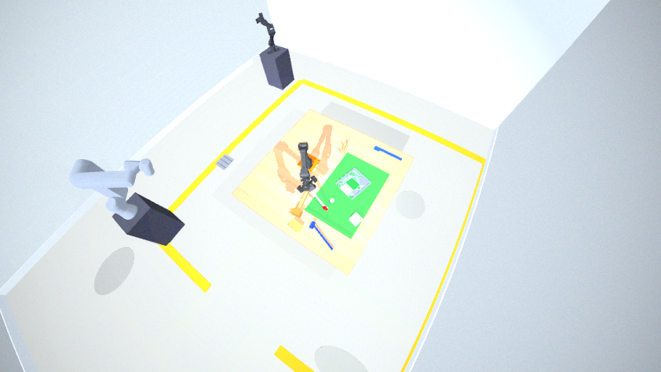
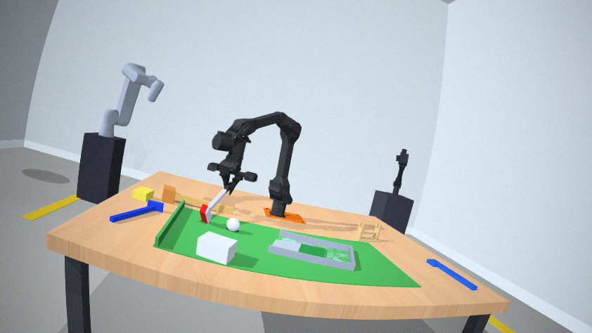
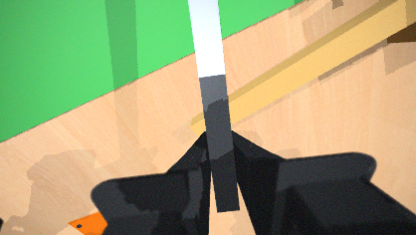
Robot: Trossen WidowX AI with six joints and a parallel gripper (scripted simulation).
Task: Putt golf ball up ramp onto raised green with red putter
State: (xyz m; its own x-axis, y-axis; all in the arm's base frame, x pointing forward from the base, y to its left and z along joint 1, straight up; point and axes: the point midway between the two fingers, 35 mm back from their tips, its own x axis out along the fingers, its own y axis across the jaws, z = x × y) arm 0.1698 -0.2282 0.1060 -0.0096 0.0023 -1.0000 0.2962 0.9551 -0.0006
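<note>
The red putter is 110 mm ahead of my gripper tip, 30 mm to the right of it and 10 mm below it. The rest, counted from my gripper tip: white golf ball 230 mm ahead, 30 mm to the left, 50 mm below; then yellow cube 90 mm ahead, 330 mm to the right, 60 mm below; then green wall 300 mm ahead, 160 mm to the right, 60 mm below.
</note>
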